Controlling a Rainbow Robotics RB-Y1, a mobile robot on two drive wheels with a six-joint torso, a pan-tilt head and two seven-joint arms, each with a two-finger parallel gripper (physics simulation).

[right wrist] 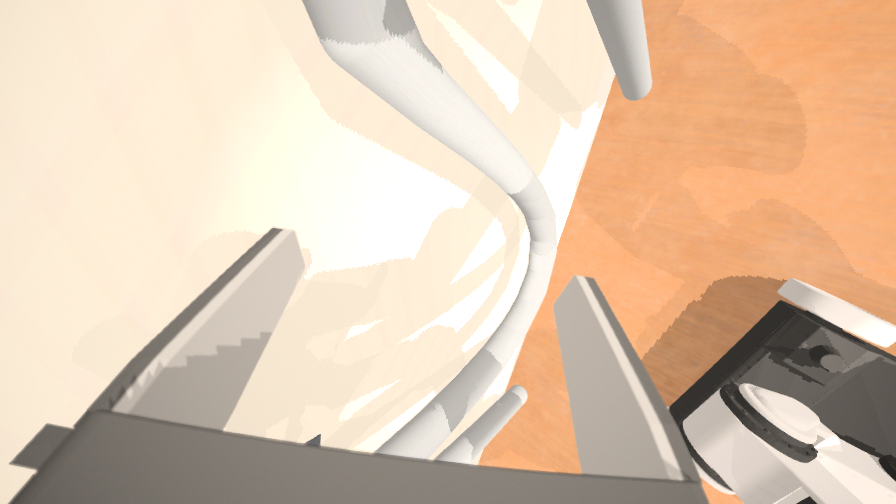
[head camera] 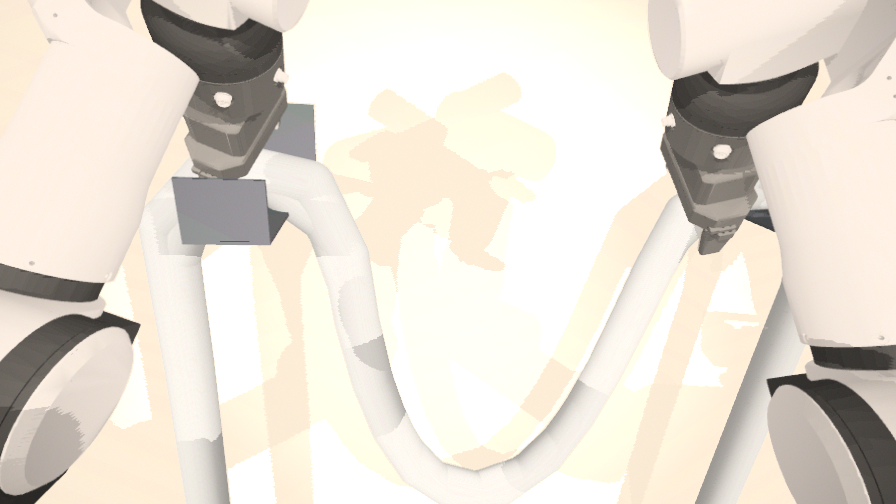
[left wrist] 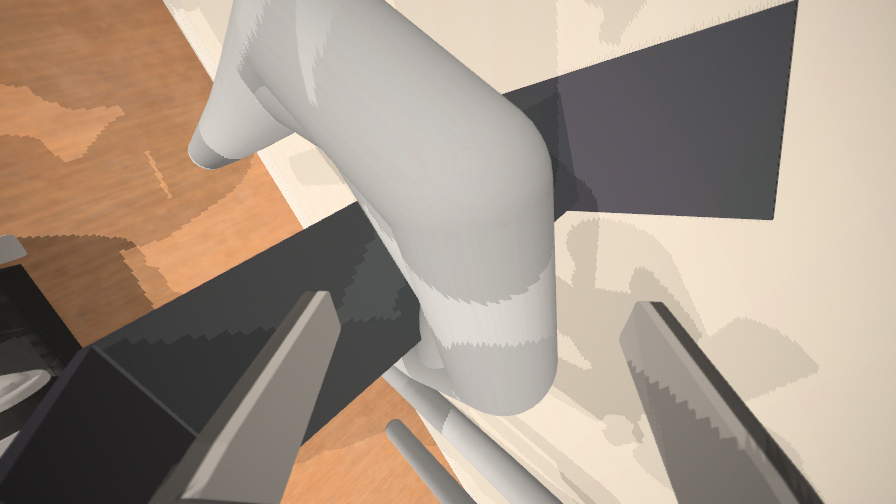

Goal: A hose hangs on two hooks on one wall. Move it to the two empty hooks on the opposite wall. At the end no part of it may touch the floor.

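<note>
A thick white hose (head camera: pixel 369 325) hangs on the cream wall in a deep loop. It bends over a grey hook (head camera: pixel 222 210) at the left and runs up to the right, where a second hook (head camera: pixel 759 218) shows only as a dark edge behind the arm. My left gripper (head camera: pixel 216 169) is open just above the left hook; in the left wrist view its fingers (left wrist: pixel 482 351) stand wide on either side of the hose bend (left wrist: pixel 432 188), apart from it. My right gripper (head camera: pixel 717 235) is open at the hose's upper right; in the right wrist view its fingers (right wrist: pixel 426 313) stand wide.
Both hose ends (head camera: pixel 197 401) hang down beside the loop; one end also shows in the right wrist view (right wrist: pixel 626 50). The wooden floor (right wrist: pixel 720 156) lies below. My wheeled base (right wrist: pixel 795 388) stands close to the wall. My forearms fill both sides of the head view.
</note>
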